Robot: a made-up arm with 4 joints.
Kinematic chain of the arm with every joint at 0, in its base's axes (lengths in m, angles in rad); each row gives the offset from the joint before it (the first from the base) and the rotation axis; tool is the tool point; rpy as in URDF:
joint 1: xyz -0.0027 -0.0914 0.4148 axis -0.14 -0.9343 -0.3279
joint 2: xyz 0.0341 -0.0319 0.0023 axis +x
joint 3: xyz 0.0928 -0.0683 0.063 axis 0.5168 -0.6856 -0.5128
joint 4: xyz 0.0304 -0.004 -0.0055 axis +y
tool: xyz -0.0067 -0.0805 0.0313 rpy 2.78 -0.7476 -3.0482
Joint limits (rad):
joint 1: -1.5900..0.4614
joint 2: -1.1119..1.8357
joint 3: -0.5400..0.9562
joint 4: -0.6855..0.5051
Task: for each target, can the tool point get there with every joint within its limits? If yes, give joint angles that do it. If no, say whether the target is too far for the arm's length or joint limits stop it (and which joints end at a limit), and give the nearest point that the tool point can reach.
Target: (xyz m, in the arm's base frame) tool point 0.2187 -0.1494 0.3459
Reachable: yes | joints -1.0942 -0.5242 0.0278 -0.3581
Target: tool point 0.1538 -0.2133 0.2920
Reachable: yes | joints 0.2028 1.6143 0.0043 -0.4308
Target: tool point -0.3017 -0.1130 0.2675
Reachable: no: too far | nearest point -0.1632 -0.1075 0.2623 | short by 0.139 m
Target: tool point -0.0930 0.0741 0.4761
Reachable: no: joint limits stop it (at a limit: joint 1, joint 2, joint 3, joint 4) | nearest point -0.1366 -0.0888 0.3054 | short by 0.240 m
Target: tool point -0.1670 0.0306 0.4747
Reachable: no: joint limits stop it (at a limit: joint 1, joint 2, joint 3, joint 4) | nearest point -0.1366 -0.0888 0.3054 | short by 0.209 m
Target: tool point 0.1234 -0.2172 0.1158
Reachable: no: too far | nearest point 0.0972 -0.1878 0.1800 | short by 0.075 m
